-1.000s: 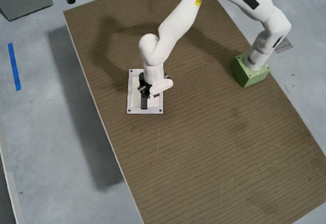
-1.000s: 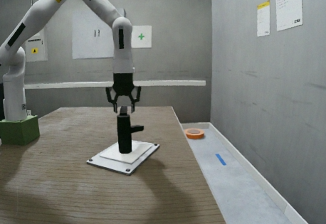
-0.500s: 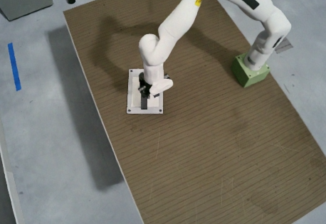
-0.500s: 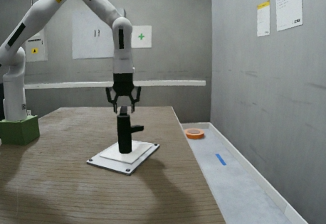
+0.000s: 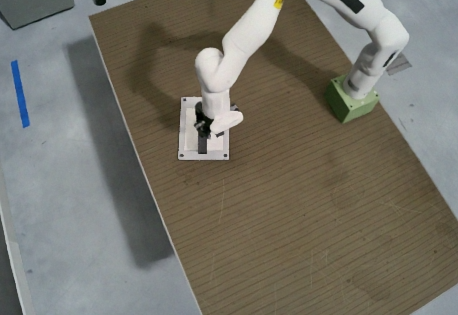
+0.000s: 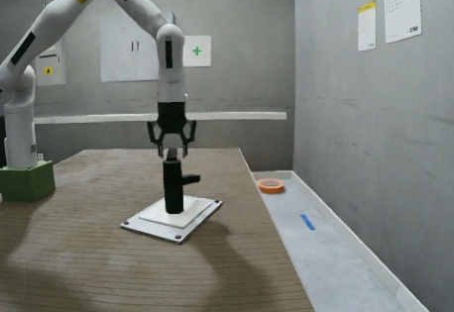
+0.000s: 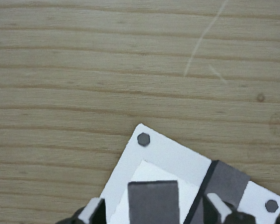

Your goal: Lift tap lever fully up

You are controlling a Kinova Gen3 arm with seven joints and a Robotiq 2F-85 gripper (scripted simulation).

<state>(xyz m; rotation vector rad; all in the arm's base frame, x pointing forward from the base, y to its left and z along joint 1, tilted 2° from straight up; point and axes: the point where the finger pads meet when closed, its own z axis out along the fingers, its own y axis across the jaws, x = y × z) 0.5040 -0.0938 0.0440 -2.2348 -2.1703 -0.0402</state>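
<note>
Now: hand 40 mm to the left of the lever. Also, from my hand: tap (70 mm to the right, 50 mm below, 10 mm ahead).
</note>
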